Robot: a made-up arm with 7 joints.
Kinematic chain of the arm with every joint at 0, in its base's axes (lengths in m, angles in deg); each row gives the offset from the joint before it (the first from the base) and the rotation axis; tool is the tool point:
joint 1: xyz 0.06 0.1 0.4 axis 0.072 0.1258 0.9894
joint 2: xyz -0.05 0 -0.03 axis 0.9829 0.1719 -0.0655
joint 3: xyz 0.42 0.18 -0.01 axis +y
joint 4: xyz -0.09 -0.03 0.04 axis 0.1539 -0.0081 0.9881
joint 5: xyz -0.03 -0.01 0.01 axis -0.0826 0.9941 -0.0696
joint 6: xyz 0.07 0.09 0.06 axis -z
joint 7: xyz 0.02 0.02 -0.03 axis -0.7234 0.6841 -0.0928
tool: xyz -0.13 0.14 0
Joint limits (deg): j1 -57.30..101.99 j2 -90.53..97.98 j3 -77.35..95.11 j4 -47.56..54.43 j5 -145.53..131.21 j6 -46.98..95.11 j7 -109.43..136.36
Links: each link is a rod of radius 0.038 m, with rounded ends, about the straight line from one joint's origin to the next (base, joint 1, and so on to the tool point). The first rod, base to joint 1, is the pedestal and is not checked.
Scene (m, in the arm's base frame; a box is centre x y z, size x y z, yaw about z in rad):
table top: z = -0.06
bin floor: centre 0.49 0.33 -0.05 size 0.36 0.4 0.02 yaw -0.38
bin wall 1: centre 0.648 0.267 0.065 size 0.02 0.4 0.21 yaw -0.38
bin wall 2: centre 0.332 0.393 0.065 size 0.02 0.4 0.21 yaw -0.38
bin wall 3: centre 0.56 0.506 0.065 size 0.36 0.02 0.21 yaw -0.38
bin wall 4: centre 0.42 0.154 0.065 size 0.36 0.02 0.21 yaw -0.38
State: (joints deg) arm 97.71 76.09 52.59 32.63 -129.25 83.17 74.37
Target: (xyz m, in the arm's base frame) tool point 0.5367 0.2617 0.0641
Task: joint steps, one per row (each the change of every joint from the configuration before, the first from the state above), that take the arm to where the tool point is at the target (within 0.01 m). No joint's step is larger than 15 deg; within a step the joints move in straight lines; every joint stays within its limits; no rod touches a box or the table.
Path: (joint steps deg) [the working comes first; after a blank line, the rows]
Joints at the target: -14.59 -60.10 65.39 -47.56 -138.86 30.55 74.73
Straight joint move there: touches bin wall 2, bin wall 3.

1: -13.99 -10.22 1.66 -6.86 -0.73 -9.84 -0.13
2: -13.99 -10.22 1.65 -6.87 -0.73 -9.85 -0.12
3: -13.99 -10.22 1.66 -6.86 -0.73 -9.84 -0.13
4: -13.99 -10.22 1.65 -6.86 -0.73 -9.84 -0.13
5: -13.99 -10.22 1.66 -6.86 -0.73 -9.84 -0.13
6: -13.99 -10.22 1.66 -6.87 -0.73 -9.85 -0.12
7: -13.99 -10.22 1.65 -6.86 -0.73 -9.84 -0.13
8: -13.99 -10.22 1.66 -6.86 -0.74 -9.84 -0.13
9: -13.99 -10.22 1.65 -6.86 -0.73 -9.84 -0.12
10: 4.53 -14.74 -0.70 -6.15 -1.01 11.98 0.50
11: 4.54 -14.74 -0.70 -6.14 -1.01 11.99 0.50
12: 4.54 -14.73 -0.70 -6.14 -1.01 11.99 0.50

